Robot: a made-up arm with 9 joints. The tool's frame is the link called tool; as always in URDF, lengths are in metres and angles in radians. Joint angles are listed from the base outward.
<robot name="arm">
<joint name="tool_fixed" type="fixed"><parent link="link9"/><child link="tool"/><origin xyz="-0.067 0.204 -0.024" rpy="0 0 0"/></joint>
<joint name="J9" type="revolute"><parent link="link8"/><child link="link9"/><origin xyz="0.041 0.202 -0.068" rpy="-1.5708 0 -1.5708"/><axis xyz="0 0 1"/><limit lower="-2.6" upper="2.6"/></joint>
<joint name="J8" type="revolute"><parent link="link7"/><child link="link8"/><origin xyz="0.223 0.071 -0.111" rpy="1.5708 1.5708 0"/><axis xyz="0 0 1"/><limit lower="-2.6" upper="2.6"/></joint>
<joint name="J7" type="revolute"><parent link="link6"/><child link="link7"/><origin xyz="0.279 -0.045 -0.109" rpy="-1.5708 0 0"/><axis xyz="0 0 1"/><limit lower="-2.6" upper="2.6"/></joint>
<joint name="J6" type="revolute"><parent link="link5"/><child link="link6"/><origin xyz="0.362 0.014 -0.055" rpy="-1.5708 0 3.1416"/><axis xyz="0 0 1"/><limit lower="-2.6" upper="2.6"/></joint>
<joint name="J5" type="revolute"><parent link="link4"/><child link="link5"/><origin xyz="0.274 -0.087 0.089" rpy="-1.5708 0 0"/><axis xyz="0 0 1"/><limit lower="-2.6" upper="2.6"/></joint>
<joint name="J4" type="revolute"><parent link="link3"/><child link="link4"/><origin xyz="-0.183 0.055 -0.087" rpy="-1.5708 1.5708 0"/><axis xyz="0 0 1"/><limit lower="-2.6" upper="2.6"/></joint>
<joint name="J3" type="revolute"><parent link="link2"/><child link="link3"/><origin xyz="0.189 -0.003 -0.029" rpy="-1.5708 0 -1.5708"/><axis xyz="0 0 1"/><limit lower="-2.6" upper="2.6"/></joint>
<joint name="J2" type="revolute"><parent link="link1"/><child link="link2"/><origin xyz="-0.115 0.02 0.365" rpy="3.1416 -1.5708 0"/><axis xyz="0 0 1"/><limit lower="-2.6" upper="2.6"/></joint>
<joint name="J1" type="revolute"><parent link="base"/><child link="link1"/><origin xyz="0 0 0.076" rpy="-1.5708 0 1.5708"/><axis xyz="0 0 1"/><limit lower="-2.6" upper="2.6"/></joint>
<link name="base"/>
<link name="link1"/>
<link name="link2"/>
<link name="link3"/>
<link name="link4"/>
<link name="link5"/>
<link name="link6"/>
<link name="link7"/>
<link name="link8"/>
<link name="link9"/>
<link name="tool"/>
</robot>
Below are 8 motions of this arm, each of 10 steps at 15 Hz.
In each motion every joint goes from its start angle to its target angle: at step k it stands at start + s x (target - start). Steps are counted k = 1, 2, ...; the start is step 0. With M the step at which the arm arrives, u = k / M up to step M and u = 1 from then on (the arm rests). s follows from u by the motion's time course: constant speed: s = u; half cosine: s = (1 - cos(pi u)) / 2; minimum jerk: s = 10 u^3 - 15 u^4 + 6 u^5.
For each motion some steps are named. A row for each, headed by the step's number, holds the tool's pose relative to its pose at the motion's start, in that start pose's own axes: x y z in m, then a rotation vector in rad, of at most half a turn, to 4 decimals.
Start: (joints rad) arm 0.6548 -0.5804 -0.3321 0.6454 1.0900 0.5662 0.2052 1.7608 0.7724
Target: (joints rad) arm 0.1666 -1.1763 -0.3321 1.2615 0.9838 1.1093 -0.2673 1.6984 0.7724
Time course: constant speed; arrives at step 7
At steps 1, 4, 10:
1: -0.0871 -0.0104 -0.0573 -0.0607 -0.2334 0.0958
4: -0.2589 -0.1783 -0.3267 -0.1355 -0.9155 0.4926
10: -0.1473 -0.4982 -0.6294 -0.0298 -1.5336 1.0317

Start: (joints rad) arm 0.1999 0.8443 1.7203 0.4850 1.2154 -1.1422 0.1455 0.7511 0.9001
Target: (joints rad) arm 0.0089 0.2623 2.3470 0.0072 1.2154 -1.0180 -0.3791 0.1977 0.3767
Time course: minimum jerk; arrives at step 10
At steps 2, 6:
2: 0.0095 -0.0272 0.0306 0.0780 0.0226 -0.0168
6: 0.0466 -0.4957 0.1852 0.9402 0.2561 -0.1724

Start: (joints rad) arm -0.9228 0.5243 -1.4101 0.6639 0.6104 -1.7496 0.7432 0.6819 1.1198
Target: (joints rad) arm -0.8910 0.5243 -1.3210 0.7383 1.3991 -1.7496 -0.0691 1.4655 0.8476
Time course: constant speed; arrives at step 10
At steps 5, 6, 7, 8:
5: -0.1016 0.1337 -0.2551 -0.5281 -0.2708 0.3129
6: -0.1130 0.1380 -0.2995 -0.6020 -0.3304 0.3883
7: -0.1211 0.1380 -0.3403 -0.6633 -0.3907 0.4672
8: -0.1257 0.1350 -0.3775 -0.7111 -0.4510 0.5488

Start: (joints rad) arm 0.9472 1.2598 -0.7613 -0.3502 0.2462 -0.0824 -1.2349 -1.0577 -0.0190
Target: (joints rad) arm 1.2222 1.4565 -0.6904 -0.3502 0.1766 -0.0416 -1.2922 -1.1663 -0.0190
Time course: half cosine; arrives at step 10
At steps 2, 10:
2: 0.0061 0.0172 0.0061 0.0278 0.0092 -0.0229
10: 0.0809 0.1554 0.0715 0.3002 0.0796 -0.2196

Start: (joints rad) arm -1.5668 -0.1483 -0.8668 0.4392 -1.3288 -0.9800 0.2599 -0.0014 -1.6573
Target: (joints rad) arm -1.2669 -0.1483 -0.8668 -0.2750 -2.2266 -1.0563 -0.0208 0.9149 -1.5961
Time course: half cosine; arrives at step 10
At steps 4, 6, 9, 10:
4: -0.0414 0.0911 -0.0231 0.3385 0.0684 -0.2623
6: -0.0308 0.1401 -0.0409 0.7136 0.0921 -0.5108
9: 0.0058 0.1433 -0.0640 1.1624 0.0694 -0.7790
10: 0.0090 0.1415 -0.0663 1.1986 0.0655 -0.7999

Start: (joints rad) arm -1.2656 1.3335 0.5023 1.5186 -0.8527 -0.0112 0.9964 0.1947 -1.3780
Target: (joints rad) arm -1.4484 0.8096 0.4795 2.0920 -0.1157 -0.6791 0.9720 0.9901 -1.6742
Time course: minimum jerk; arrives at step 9
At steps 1, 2, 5, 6, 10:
1: 0.0033 0.0000 0.0116 0.0040 0.0070 0.0033
2: 0.0247 0.0001 0.0756 0.0296 0.0473 0.0216
5: 0.3531 -0.0102 0.4768 0.4071 0.4229 0.1109
6: 0.5105 -0.0285 0.5525 0.6053 0.5684 0.0990
10: 0.6923 -0.0637 0.5907 0.8601 0.7292 0.0514

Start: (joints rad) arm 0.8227 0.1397 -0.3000 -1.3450 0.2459 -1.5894 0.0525 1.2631 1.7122
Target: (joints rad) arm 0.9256 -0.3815 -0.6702 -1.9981 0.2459 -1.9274 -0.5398 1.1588 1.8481
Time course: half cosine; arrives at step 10
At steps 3, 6, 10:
3: -0.0379 -0.0708 0.0114 0.1155 -0.0985 0.1151
6: -0.0875 -0.2747 -0.0063 0.4084 -0.2847 0.2725
10: -0.1170 -0.4474 -0.0702 0.6471 -0.4211 0.2756

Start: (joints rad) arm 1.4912 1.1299 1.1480 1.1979 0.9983 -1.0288 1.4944 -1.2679 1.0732
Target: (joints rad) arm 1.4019 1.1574 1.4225 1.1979 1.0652 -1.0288 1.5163 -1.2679 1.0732
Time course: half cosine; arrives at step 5
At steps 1, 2, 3, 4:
1: -0.0008 0.0046 -0.0273 -0.0287 -0.0072 0.0007
2: -0.0017 0.0132 -0.0991 -0.1038 -0.0268 0.0021
3: -0.0004 0.0167 -0.1882 -0.1964 -0.0529 0.0028
4: 0.0030 0.0138 -0.2600 -0.2710 -0.0754 0.0025

